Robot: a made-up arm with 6 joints.
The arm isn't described. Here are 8 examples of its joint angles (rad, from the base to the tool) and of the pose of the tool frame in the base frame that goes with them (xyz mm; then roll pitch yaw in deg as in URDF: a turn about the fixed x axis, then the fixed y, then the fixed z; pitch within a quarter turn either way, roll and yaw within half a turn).
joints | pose
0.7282 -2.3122 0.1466 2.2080 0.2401 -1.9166 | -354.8 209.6 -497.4 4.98 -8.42 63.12
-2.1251 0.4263 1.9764 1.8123 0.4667 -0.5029 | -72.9 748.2 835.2 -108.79 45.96 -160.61
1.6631 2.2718 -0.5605 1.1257 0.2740 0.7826 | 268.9 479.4 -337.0 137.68 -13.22 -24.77
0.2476 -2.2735 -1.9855 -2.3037 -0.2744 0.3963 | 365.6 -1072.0 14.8 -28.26 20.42 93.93
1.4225 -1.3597 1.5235 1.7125 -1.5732 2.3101 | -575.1 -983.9 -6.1 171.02 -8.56 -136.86
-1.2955 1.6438 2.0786 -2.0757 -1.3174 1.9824 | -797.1 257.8 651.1 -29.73 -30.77 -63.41
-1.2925 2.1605 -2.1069 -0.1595 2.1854 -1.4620 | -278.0 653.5 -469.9 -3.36 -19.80 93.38
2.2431 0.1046 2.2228 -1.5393 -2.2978 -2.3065 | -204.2 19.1 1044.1 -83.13 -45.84 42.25
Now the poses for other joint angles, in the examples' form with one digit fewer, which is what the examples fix.
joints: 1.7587 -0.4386 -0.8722 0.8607 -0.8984 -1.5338
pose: 24 154 375 -30.3 29.5 -48.3
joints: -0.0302 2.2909 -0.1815 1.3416 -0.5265 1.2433
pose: -513 537 101 -169.6 33.5 73.3
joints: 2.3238 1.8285 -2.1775 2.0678 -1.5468 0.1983
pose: 314 -424 -365 173.8 -38.3 -143.5
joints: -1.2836 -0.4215 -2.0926 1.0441 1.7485 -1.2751
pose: 170 600 705 -172.3 66.3 129.1
